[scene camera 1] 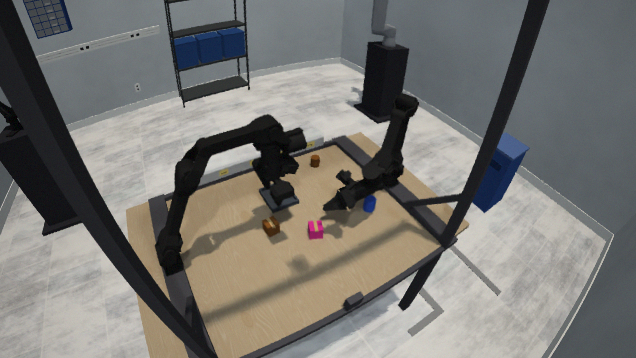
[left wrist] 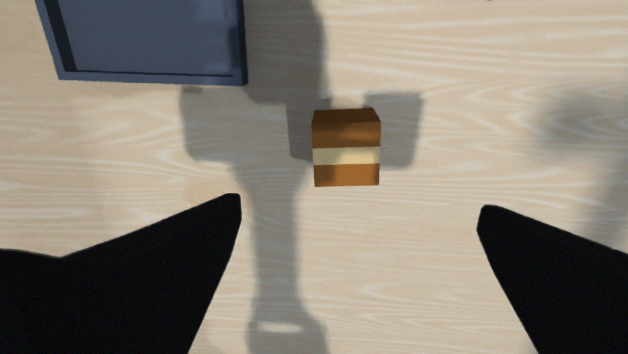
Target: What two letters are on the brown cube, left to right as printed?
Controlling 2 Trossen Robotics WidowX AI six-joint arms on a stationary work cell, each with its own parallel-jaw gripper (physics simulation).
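Frame: origin at the left arm's base, x back, y right, z up, level; centimetres.
Seen in the pictures: left gripper, fingertip midpoint: (scene camera 1: 273, 197) (left wrist: 357, 211); right gripper, fingertip midpoint: (scene camera 1: 323, 208); left arm's base, link origin: (scene camera 1: 173, 266); right arm's base, link origin: (scene camera 1: 389, 181).
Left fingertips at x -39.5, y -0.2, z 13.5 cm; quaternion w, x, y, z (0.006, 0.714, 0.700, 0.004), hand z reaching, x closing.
Offsets run from my left fingertips to a thing's top centre.
The brown cube @[dy +0.1, dx +1.8, dz -10.9 cm] (scene camera 1: 271, 226) (left wrist: 346, 135) stands on the wooden table with a cream band across its top. No letters can be made out on the faces that show; its other sides are hidden. My left gripper (left wrist: 357, 211) is open, with its fingertips wide apart below the cube in the left wrist view and nothing between them. In the scene view it hangs above the table near the dark blue tray, its fingertips hard to tell apart. My right gripper (scene camera 1: 332, 190) is open and empty above the table, right of the cube.
The dark blue tray @[dy -13.9, dx -8.0, dz -13.6 cm] (scene camera 1: 287, 204) (left wrist: 150, 76) lies close to the brown cube. A pink cube @[dy +8.9, dx -10.8, dz -10.9 cm] (scene camera 1: 315, 233) with a yellow band stands to the cube's right. A blue cylinder @[dy +8.6, dx -34.9, dz -10.4 cm] (scene camera 1: 369, 204) stands near my right arm, and a small brown cylinder @[dy -24.5, dx -31.2, dz -11.2 cm] (scene camera 1: 315, 161) stands towards the back.
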